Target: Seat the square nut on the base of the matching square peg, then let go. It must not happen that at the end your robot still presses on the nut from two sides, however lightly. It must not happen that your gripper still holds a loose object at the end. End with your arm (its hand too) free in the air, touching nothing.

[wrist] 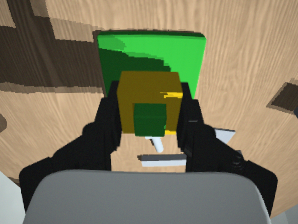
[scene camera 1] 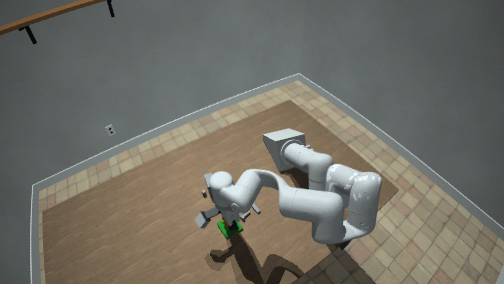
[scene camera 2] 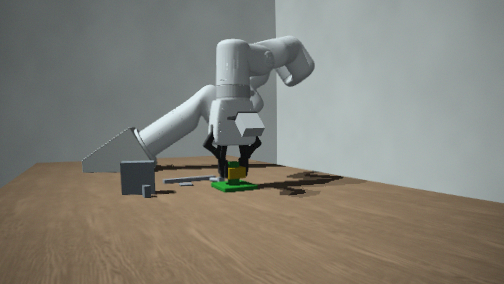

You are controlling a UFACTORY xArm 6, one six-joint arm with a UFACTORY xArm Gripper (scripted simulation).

Labels:
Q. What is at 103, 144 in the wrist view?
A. My gripper.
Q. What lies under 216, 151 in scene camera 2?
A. My gripper.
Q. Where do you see a grey block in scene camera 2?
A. At 134, 174

